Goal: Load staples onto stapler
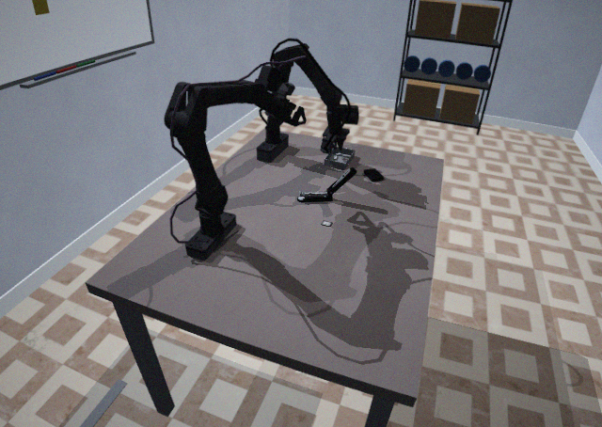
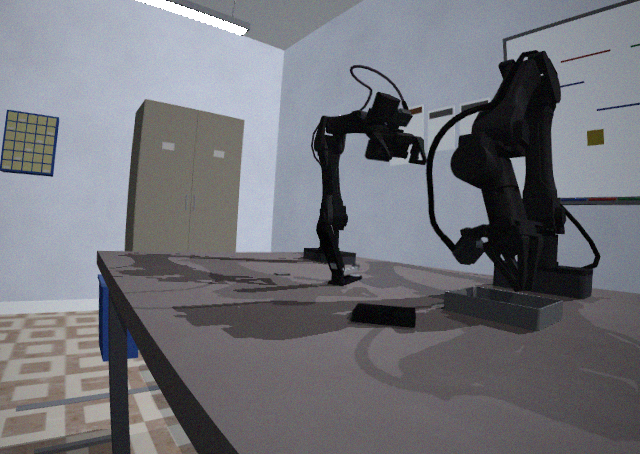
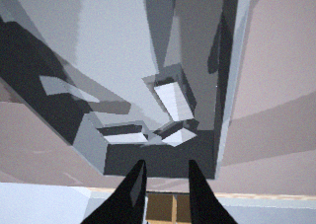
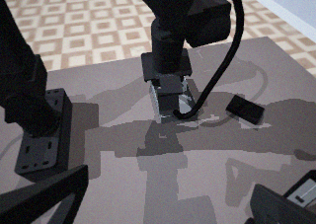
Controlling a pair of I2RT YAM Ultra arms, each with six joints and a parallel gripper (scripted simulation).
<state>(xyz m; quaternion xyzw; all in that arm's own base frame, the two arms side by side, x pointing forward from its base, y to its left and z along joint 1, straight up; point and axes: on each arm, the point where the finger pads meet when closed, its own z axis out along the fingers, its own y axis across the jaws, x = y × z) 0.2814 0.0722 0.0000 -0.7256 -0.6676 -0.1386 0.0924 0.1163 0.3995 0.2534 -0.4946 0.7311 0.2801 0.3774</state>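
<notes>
Right now the grey tray is 3 cm below my left hand, 2 cm to the right of it and 1 cm ahead of it. Round my left hand: stapler lid 33 cm to the right, 7 cm ahead, 3 cm above; black stapler 35 cm to the right, 2 cm ahead; flat black block 17 cm ahead, 13 cm to the right, 4 cm below.
</notes>
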